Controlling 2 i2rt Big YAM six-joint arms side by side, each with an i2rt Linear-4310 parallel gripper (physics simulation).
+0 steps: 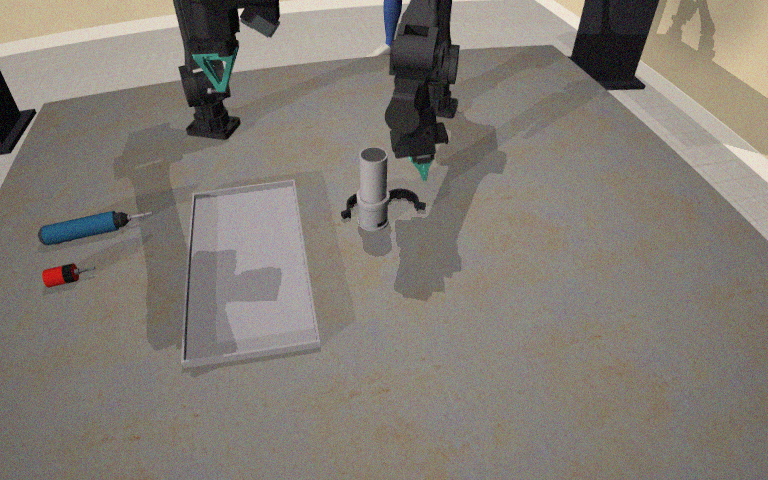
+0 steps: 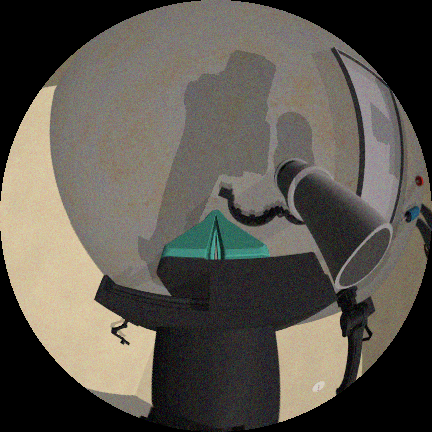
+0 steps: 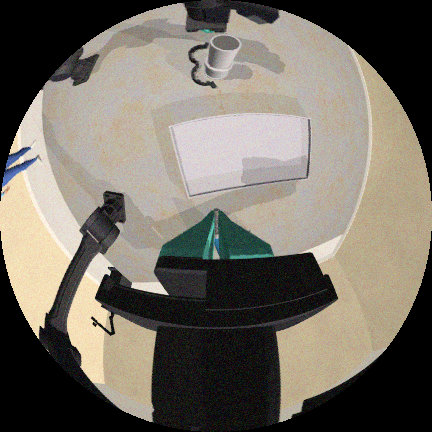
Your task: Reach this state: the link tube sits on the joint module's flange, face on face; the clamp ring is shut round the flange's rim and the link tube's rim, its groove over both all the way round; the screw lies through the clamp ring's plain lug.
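Frame: origin at the left arm's base, x down, y right, z back, level; millimetres.
Seen in the pictures: left gripper, fingertip midpoint: point(image 1: 424, 179) point(image 2: 215, 215) point(image 3: 208, 31); right gripper, fingertip midpoint: point(image 1: 222, 90) point(image 3: 216, 215); right arm's base, origin of the base link: point(image 1: 213, 128) point(image 2: 344, 291) point(image 3: 114, 205).
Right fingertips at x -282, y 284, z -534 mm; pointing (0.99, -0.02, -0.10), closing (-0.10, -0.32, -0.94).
Pixels of each thing's top centre, then the offset from my right fingertips to it. "pt": a spot on its surface instead.
- link tube, middle of its top: point(image 2: 367, 261) point(image 1: 373, 154) point(image 3: 225, 41) dy -250, dx +122, dz +54 mm
- short pale joint module, middle of its top: point(image 1: 373, 196) point(image 3: 218, 61) dy -250, dx +218, dz +55 mm
- black clamp ring, surface spot: point(image 2: 252, 220) point(image 1: 399, 191) point(image 3: 191, 53) pt dy -284, dx +262, dz +133 mm
- screw, middle of its top: point(image 3: 216, 227) dy +8, dx -7, dz -3 mm
- shallow pale tray, middle of its top: point(image 1: 245, 256) point(image 2: 389, 156) point(image 3: 254, 150) dy -57, dx +266, dz -120 mm
- blue-handled driver, surface spot: point(image 1: 79, 227) pt dy +303, dx +248, dz -161 mm
- short red driver, middle of its top: point(image 1: 66, 267) dy +253, dx +248, dz -258 mm
The link tube point(image 1: 373, 176) point(image 2: 345, 225) point(image 3: 223, 50) stands upright on the short pale joint module point(image 1: 372, 216) point(image 3: 216, 73), their rims together. The black clamp ring point(image 1: 404, 194) point(image 2: 252, 220) point(image 3: 192, 54) lies open behind them, its two arcs spread and not round the rims. My left gripper point(image 1: 424, 177) point(image 2: 215, 215) is shut and empty, pointing down beside the tube over the ring's right arc. My right gripper point(image 1: 222, 89) point(image 3: 216, 215) is high at the back left, its fingertips shut on a thin grey threaded piece, seemingly the screw point(image 3: 217, 220). Most of the screw is hidden between the fingers.
A shallow pale tray point(image 1: 252, 354) point(image 3: 250, 187) lies left of the tube. Left of the tray are a blue-handled driver point(image 1: 79, 227) point(image 2: 412, 214) and a short red driver point(image 1: 59, 275) point(image 2: 419, 180). A black stand point(image 1: 614, 45) is at the back right.
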